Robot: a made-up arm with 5 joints.
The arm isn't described. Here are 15 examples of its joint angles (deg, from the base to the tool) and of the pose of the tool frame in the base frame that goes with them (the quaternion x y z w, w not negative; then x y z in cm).
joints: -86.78 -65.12 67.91 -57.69 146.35
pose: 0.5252 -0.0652 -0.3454 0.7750 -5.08 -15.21 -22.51
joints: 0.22 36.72 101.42 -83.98 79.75
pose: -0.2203 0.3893 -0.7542 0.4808 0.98 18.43 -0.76
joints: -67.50 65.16 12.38 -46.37 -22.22
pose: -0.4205 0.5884 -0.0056 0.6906 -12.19 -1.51 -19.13
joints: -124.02 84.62 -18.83 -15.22 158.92
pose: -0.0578 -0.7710 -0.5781 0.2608 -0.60 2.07 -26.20
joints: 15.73 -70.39 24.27 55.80 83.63
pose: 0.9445 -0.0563 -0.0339 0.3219 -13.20 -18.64 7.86
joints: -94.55 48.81 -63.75 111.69 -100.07
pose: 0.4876 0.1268 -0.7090 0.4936 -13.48 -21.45 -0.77
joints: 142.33 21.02 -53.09 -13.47 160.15
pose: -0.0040 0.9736 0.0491 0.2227 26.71 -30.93 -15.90
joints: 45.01 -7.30 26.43 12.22 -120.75
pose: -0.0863 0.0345 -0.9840 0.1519 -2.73 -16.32 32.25
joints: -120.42 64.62 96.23 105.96 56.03
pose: 0.3314 0.9217 -0.1425 0.1429 34.15 11.96 -1.94
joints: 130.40 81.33 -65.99 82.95 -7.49
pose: -0.8479 -0.3932 0.0357 0.3538 36.76 -1.59 -19.32
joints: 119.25 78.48 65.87 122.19 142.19
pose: 0.3592 0.4803 -0.5036 0.6218 15.62 3.00 26.88
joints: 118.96 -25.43 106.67 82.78 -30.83
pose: 0.1289 0.5722 0.1291 0.7996 36.84 13.77 0.01
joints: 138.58 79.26 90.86 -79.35 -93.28
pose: -0.2148 -0.7525 0.1601 0.6016 13.30 12.07 29.89
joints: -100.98 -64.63 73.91 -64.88 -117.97
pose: 0.5300 -0.0839 -0.8327 0.1365 -4.37 -13.44 -27.07
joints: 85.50 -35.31 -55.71 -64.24 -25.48
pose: -0.1222 -0.2747 -0.9491 0.0942 6.33 -39.43 4.78
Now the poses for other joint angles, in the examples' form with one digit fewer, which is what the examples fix.
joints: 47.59 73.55 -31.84 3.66 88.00
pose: -0.287 0.740 0.341 0.505 27.8 -4.5 30.0
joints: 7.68 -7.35 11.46 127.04 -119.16
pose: -0.504 -0.699 0.475 0.180 -13.3 -15.9 13.1
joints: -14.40 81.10 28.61 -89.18 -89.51
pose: 0.204 0.970 -0.023 0.130 -18.1 7.1 -0.3
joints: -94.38 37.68 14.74 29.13 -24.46
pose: -0.695 -0.137 0.441 0.550 1.4 -9.0 -29.0
